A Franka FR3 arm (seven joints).
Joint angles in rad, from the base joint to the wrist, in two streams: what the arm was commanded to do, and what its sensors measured. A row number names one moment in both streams.
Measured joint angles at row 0: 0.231 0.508 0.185 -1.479 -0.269 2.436 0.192
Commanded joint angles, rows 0 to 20: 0.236 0.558 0.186 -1.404 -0.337 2.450 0.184; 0.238 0.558 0.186 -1.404 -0.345 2.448 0.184; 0.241 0.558 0.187 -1.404 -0.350 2.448 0.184; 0.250 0.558 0.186 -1.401 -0.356 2.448 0.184; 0.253 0.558 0.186 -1.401 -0.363 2.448 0.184; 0.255 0.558 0.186 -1.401 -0.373 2.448 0.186; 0.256 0.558 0.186 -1.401 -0.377 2.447 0.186; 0.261 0.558 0.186 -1.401 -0.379 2.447 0.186; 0.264 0.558 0.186 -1.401 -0.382 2.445 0.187; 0.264 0.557 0.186 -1.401 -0.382 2.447 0.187; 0.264 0.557 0.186 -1.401 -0.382 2.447 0.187; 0.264 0.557 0.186 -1.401 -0.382 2.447 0.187; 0.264 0.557 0.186 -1.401 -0.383 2.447 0.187; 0.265 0.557 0.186 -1.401 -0.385 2.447 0.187; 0.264 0.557 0.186 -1.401 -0.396 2.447 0.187; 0.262 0.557 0.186 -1.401 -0.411 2.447 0.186; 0.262 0.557 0.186 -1.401 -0.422 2.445 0.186; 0.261 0.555 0.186 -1.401 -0.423 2.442 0.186; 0.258 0.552 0.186 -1.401 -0.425 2.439 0.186; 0.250 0.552 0.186 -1.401 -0.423 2.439 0.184; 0.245 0.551 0.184 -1.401 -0.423 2.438 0.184
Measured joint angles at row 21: 0.262 0.538 0.178 -1.413 -0.399 2.440 0.191
